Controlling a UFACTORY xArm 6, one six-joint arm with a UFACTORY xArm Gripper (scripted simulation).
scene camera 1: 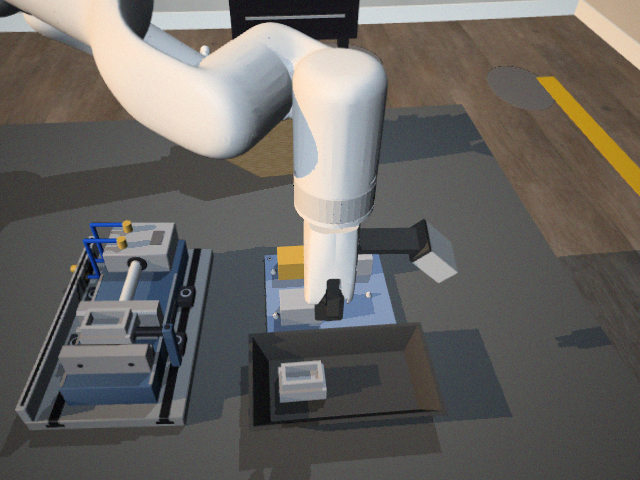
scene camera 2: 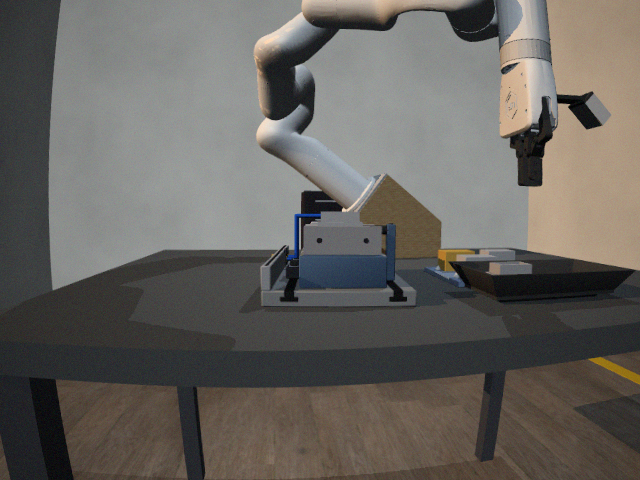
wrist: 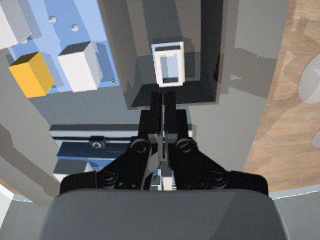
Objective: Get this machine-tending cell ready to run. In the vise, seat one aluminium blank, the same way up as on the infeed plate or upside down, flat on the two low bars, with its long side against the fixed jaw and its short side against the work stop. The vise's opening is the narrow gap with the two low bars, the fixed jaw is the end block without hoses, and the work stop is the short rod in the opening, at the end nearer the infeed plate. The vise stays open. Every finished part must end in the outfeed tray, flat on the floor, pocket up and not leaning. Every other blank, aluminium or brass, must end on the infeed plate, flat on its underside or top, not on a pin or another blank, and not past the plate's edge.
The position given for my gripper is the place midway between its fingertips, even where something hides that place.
In view: my gripper [scene camera 1: 328, 315], a brass blank [scene camera 1: 290, 258], an aluminium blank [scene camera 1: 294, 310], a finished part [scene camera 1: 298, 384], a fixed jaw [scene camera 1: 96, 358], a blue infeed plate [scene camera 1: 361, 311] and a cylinder block [scene camera 1: 159, 258].
The brass blank shows as well in the wrist view [wrist: 31, 73]. My gripper also shows in scene camera 2 [scene camera 2: 530, 186] and in the wrist view [wrist: 163, 107]. The fixed jaw also shows in scene camera 2 [scene camera 2: 336, 240].
